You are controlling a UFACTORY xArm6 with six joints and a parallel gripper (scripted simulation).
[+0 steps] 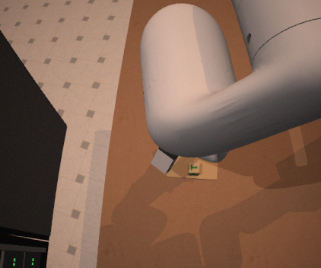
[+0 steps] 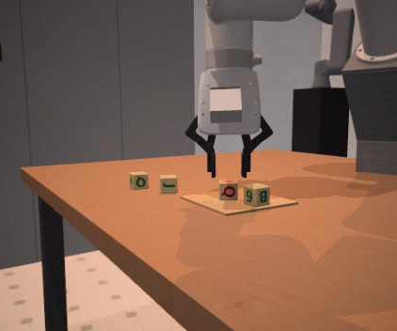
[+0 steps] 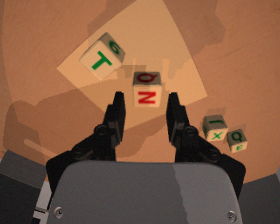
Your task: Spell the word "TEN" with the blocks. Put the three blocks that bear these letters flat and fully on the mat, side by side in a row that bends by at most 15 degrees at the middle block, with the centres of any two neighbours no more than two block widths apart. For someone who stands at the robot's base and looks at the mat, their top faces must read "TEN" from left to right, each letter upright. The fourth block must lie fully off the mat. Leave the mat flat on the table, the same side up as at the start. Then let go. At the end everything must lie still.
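My hand is 60 mm above the tan mat, 10 mm to the right of it and 10 mm past it. Also, from my hand: X block (120 mm to the right, 60 mm ahead, 50 mm below); then E block (190 mm to the right, 90 mm ahead, 50 mm below); then T block (60 mm to the left, 40 mm below, 20 mm behind).
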